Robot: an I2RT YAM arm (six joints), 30 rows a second.
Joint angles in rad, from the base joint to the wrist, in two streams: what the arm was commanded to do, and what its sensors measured. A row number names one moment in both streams.
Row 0, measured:
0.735 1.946 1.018 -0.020 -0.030 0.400
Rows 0 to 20, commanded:
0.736 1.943 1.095 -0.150 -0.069 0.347
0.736 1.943 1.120 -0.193 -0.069 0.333
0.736 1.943 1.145 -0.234 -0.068 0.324
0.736 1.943 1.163 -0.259 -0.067 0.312
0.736 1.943 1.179 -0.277 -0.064 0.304
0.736 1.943 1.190 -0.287 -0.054 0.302
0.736 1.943 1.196 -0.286 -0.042 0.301
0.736 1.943 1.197 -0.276 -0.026 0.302
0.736 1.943 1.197 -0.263 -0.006 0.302
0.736 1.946 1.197 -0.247 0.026 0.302
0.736 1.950 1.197 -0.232 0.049 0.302
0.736 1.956 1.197 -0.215 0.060 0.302
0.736 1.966 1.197 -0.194 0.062 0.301
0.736 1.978 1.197 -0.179 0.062 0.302
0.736 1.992 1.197 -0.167 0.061 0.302
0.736 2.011 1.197 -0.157 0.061 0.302
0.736 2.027 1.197 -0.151 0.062 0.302
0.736 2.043 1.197 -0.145 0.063 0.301
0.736 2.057 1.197 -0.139 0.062 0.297
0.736 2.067 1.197 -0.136 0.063 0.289
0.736 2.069 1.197 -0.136 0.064 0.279
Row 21, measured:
0.736 2.035 1.182 -0.134 0.050 0.292
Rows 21 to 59, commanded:
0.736 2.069 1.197 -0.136 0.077 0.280
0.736 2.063 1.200 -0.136 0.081 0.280
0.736 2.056 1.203 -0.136 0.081 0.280
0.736 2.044 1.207 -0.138 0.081 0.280
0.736 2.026 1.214 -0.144 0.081 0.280
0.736 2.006 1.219 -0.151 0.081 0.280
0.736 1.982 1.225 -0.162 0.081 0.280
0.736 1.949 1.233 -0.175 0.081 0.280
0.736 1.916 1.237 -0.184 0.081 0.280
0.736 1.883 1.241 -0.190 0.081 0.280
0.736 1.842 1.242 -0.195 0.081 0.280
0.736 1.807 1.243 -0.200 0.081 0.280
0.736 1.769 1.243 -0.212 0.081 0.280
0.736 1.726 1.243 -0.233 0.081 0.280
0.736 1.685 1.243 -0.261 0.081 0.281
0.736 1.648 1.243 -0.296 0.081 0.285
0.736 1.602 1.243 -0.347 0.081 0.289
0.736 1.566 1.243 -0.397 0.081 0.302
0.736 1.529 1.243 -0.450 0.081 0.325
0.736 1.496 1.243 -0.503 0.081 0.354
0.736 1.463 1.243 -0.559 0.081 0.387
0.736 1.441 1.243 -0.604 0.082 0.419
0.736 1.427 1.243 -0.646 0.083 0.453
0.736 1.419 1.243 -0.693 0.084 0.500
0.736 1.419 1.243 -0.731 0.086 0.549
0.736 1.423 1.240 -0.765 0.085 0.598
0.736 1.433 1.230 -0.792 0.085 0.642
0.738 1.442 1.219 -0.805 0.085 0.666
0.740 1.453 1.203 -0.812 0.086 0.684
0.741 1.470 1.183 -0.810 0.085 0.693
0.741 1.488 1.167 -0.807 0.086 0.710
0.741 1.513 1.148 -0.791 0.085 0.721
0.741 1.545 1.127 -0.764 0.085 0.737
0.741 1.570 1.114 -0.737 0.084 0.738
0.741 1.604 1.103 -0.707 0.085 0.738
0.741 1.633 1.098 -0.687 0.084 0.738
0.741 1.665 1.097 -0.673 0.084 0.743
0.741 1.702 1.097 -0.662 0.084 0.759
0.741 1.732 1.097 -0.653 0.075 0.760
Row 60, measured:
0.736 1.657 1.106 -0.678 0.078 0.711
